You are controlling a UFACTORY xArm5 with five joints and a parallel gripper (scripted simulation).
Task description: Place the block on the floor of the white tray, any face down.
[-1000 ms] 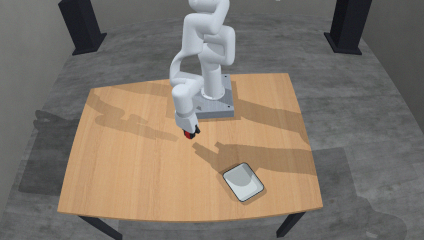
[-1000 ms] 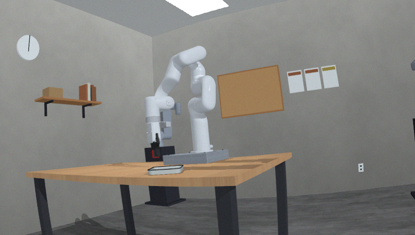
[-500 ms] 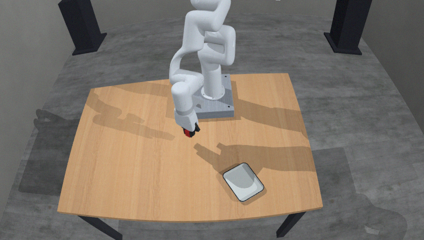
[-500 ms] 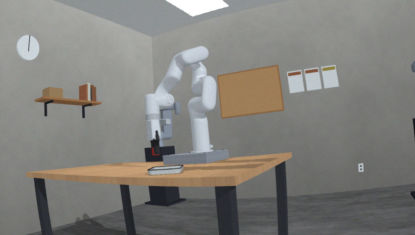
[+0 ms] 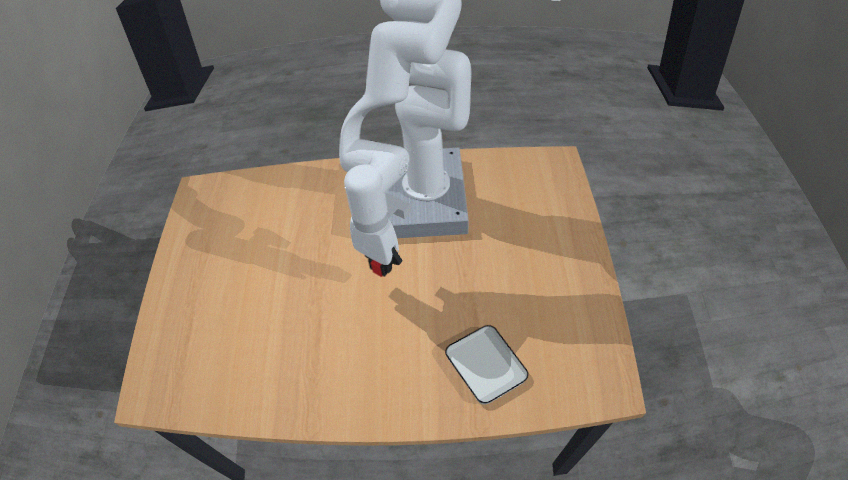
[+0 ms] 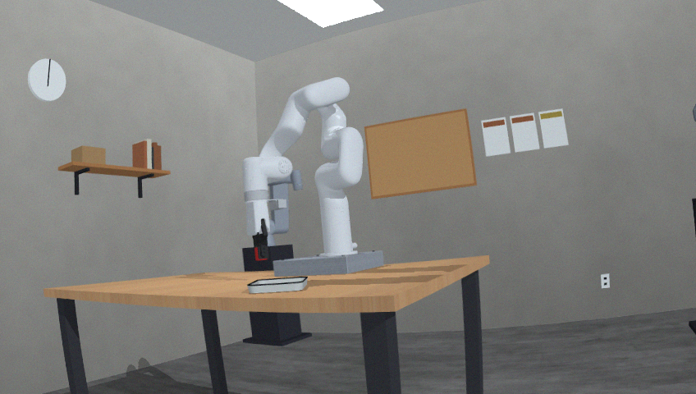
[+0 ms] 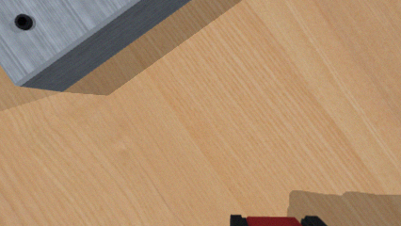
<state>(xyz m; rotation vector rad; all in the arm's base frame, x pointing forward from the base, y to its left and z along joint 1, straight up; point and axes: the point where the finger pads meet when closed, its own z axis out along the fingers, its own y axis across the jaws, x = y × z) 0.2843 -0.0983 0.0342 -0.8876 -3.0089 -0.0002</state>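
My hand is 24 cm to the right of the white tray, 23 cm short of it and 7 cm above it. Round my hand: red block (1 cm below).
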